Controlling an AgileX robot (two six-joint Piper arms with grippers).
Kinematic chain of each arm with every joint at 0, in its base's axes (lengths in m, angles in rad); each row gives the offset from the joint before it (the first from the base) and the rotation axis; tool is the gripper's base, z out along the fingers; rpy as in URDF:
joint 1: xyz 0 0 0.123 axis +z
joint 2: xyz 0 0 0 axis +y
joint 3: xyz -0.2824 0 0.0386 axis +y
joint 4: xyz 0.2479 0 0.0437 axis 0.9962 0 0.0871
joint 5: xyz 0 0 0 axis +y
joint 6: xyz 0.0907 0 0.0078 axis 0.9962 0 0.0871
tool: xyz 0 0 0 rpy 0 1.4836 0
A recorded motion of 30 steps. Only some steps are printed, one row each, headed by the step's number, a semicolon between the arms.
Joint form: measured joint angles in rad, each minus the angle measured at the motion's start. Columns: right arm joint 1, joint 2, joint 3, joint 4, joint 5, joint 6; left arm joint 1, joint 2, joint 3, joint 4, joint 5, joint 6.
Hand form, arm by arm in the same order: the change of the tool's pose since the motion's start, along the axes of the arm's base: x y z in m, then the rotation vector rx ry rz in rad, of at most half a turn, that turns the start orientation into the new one. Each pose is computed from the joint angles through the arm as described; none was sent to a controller.
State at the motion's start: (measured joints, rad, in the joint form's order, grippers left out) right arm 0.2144 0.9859 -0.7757 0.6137 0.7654 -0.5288; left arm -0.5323 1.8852 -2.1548 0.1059 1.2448 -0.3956
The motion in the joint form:
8: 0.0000 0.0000 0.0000 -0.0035 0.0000 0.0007; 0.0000 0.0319 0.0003 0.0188 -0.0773 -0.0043
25: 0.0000 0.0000 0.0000 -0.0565 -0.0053 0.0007; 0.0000 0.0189 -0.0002 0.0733 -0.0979 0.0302
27: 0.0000 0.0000 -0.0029 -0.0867 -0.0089 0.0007; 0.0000 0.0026 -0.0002 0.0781 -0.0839 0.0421
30: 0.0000 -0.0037 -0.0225 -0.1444 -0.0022 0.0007; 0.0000 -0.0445 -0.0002 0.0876 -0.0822 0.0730
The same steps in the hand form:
8: 0.0000 -0.0002 -0.0001 -0.0030 -0.0004 0.0000; 0.0132 -0.0063 -0.0086 -0.0074 -0.0479 0.0011
25: 0.0008 -0.0031 -0.0017 -0.0538 -0.0160 0.0036; 0.0132 -0.0012 -0.0011 0.0429 -0.1114 -0.0105
27: 0.0015 -0.0047 -0.0016 -0.0821 -0.0282 0.0053; 0.0084 0.0022 0.0049 0.0525 -0.1179 -0.0154
30: 0.0021 -0.0076 0.0031 -0.1340 -0.0576 0.0142; -0.0038 0.0103 0.0241 0.0577 -0.1683 -0.0319

